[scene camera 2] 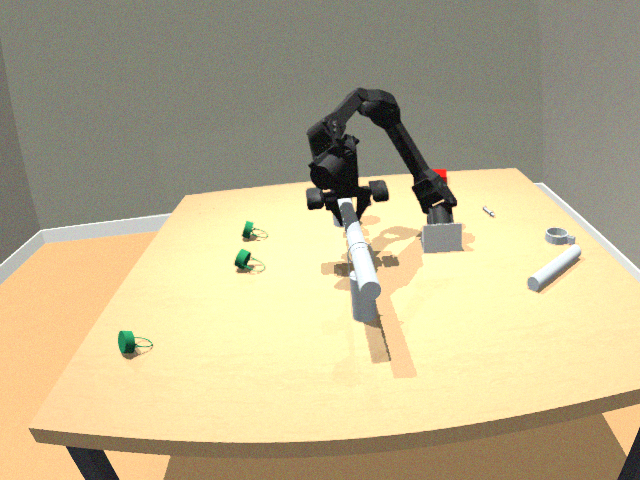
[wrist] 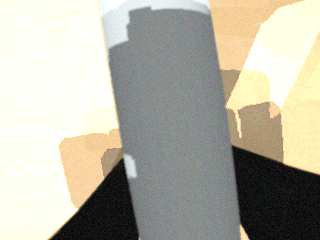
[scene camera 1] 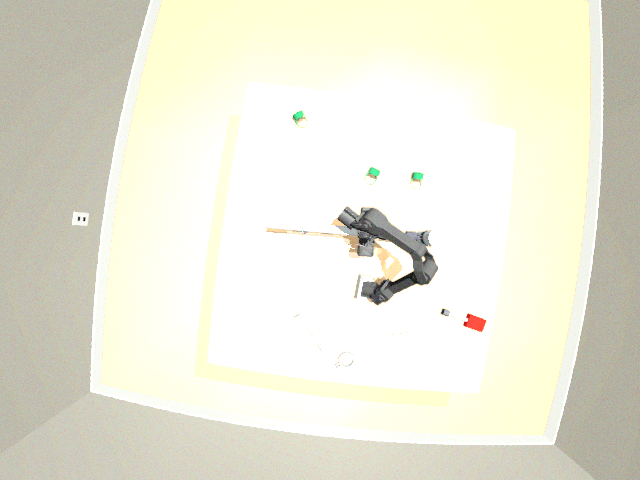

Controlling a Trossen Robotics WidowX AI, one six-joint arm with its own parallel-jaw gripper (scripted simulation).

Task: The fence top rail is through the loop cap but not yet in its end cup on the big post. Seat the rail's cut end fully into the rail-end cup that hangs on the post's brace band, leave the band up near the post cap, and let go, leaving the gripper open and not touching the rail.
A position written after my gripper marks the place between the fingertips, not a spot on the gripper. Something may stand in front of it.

I see my gripper [scene camera 2: 349, 224], a grey top rail [scene camera 2: 370, 289] and a grey tube [scene camera 2: 537, 280].
The grey top rail also shows in the wrist view [wrist: 167, 88] and in scene camera 1 [scene camera 1: 266, 223]. My gripper also shows in the wrist view [wrist: 171, 159]. The wrist view does not show the grey tube: it is out of frame.
